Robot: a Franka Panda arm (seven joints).
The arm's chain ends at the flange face. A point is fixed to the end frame.
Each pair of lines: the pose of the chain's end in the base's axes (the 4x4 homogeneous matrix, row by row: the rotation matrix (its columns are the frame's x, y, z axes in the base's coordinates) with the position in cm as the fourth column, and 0 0 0 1 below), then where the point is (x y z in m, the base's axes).
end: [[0.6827 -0.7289 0.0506 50.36], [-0.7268 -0.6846 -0.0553 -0.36], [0.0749 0.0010 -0.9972 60.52], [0 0 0 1]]
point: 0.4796 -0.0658 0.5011
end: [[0.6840 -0.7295 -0.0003 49.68], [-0.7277 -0.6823 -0.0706 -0.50], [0.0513 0.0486 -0.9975 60.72], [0 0 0 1]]
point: 0.4674 -0.0687 0.5055
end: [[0.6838 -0.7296 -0.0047 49.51], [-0.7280 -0.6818 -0.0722 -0.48], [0.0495 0.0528 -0.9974 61.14], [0 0 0 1]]
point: 0.4652 -0.0686 0.5099
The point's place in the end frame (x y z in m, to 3 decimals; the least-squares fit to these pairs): 0.021 0.060 0.106
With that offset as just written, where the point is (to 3 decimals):
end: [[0.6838 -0.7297 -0.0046 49.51], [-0.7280 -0.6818 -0.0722 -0.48], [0.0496 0.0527 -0.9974 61.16], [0 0 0 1]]
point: 0.465 -0.069 0.510
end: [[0.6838 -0.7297 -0.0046 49.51], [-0.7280 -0.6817 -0.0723 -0.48], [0.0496 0.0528 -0.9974 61.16], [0 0 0 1]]
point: 0.465 -0.069 0.510
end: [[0.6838 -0.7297 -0.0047 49.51], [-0.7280 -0.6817 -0.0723 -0.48], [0.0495 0.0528 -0.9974 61.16], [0 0 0 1]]
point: 0.465 -0.069 0.510
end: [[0.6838 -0.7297 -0.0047 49.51], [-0.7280 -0.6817 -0.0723 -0.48], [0.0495 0.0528 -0.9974 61.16], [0 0 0 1]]
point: 0.465 -0.069 0.510
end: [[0.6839 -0.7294 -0.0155 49.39], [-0.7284 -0.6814 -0.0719 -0.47], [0.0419 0.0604 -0.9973 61.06], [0 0 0 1]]
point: 0.463 -0.069 0.509
